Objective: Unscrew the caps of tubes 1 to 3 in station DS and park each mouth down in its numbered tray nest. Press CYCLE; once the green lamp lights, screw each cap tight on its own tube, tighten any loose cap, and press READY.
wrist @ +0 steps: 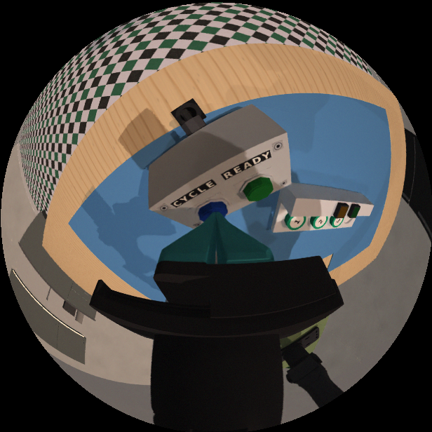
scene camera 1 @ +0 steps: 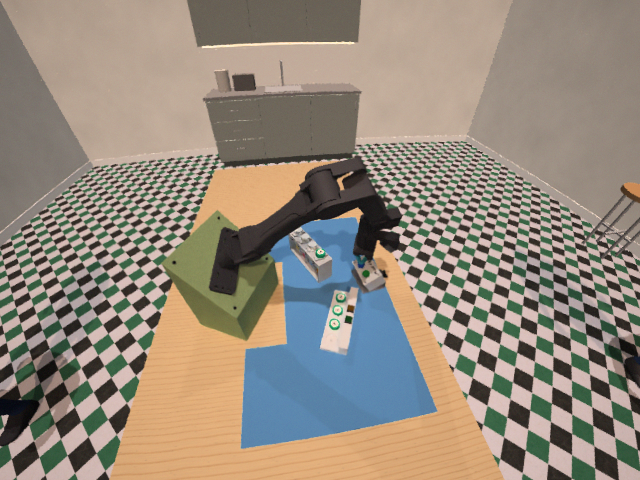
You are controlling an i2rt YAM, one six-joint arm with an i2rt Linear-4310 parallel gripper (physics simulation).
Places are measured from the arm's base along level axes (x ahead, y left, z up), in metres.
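Pixels of known places: gripper, fingertip midpoint: (scene camera 1: 360, 263); arm's base, link origin: (scene camera 1: 226, 260).
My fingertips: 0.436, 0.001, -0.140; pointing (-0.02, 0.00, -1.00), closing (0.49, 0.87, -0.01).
For each thing: its top centre in the pictures, then the offset to it from my fingertips, as dx, dy, dz. "spot": a spot on its surface instead. Level surfaces: height alone.
- grey button box, top centre: (scene camera 1: 370, 264) +0.027, -0.020, +0.012
- green READY button, top centre: (scene camera 1: 366, 271) +0.005, -0.043, +0.002
- white tray, surface spot: (scene camera 1: 330, 342) spot: -0.181, -0.224, -0.066
- amber lamp, top centre: (scene camera 1: 350, 308) -0.094, -0.154, -0.019
- green lamp, top centre: (scene camera 1: 348, 319) -0.113, -0.189, -0.019
- tube rack, surface spot: (scene camera 1: 324, 271) spot: -0.131, +0.019, -0.023
- green-rimmed cap, top centre: (scene camera 1: 320, 251) -0.137, +0.050, +0.049
- blue mat, surface height: dz -0.072
- wooden table, surface height: dz -0.075
- dark fitting, surface spot: (scene camera 1: 383, 273) spot: +0.093, -0.021, -0.060
My gripper (scene camera 1: 361, 257) (wrist: 215, 217) is shut and empty, its teal fingertips at the blue CYCLE button (wrist: 212, 210) on the grey button box (scene camera 1: 372, 280) (wrist: 220, 160). Tips and button overlap in the wrist view; how far it is pressed is unclear. The green READY button (scene camera 1: 366, 273) (wrist: 258, 189) is beside it. Green-rimmed caps 1 (wrist: 295, 222), 2 (wrist: 319, 221) and 3 (wrist: 336, 221) sit in a row in the white tray (scene camera 1: 330, 342) (wrist: 277, 226). The amber lamp (scene camera 1: 350, 308) (wrist: 341, 210) and green lamp (scene camera 1: 348, 319) (wrist: 354, 211) look dark. The tube rack (scene camera 1: 324, 271) holds one green-rimmed cap (scene camera 1: 320, 252); its other tube tops are unclear.
A blue mat (scene camera 1: 330, 397) (wrist: 320, 120) lies on the wooden table (scene camera 1: 180, 382) (wrist: 250, 65). A dark fitting (scene camera 1: 383, 273) (wrist: 188, 115) projects from the button box's outer side. The arm's green base block (scene camera 1: 206, 304) stands left of the rack.
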